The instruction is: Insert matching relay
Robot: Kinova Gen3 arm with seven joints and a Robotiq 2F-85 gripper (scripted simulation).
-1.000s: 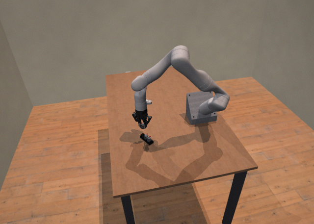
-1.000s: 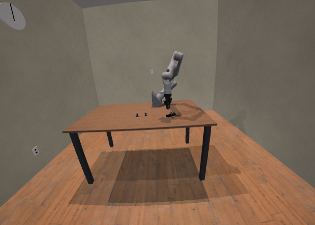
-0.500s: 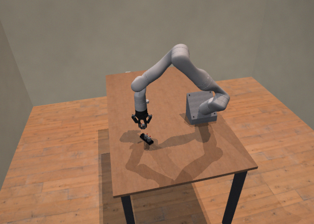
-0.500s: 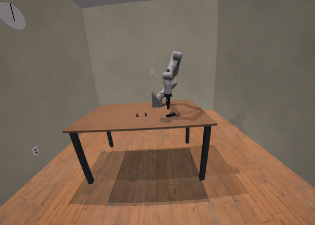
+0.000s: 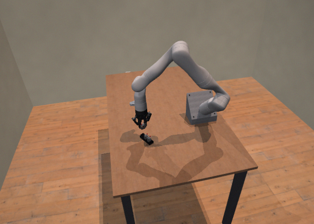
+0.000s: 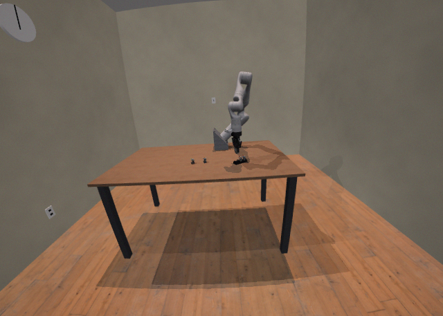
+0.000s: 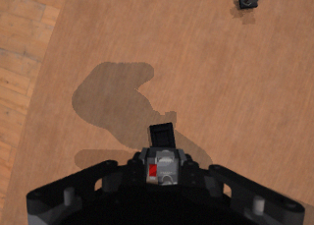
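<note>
My hand is 100 mm above the black rack, 20 mm to the right of it and 20 mm past it.
</note>
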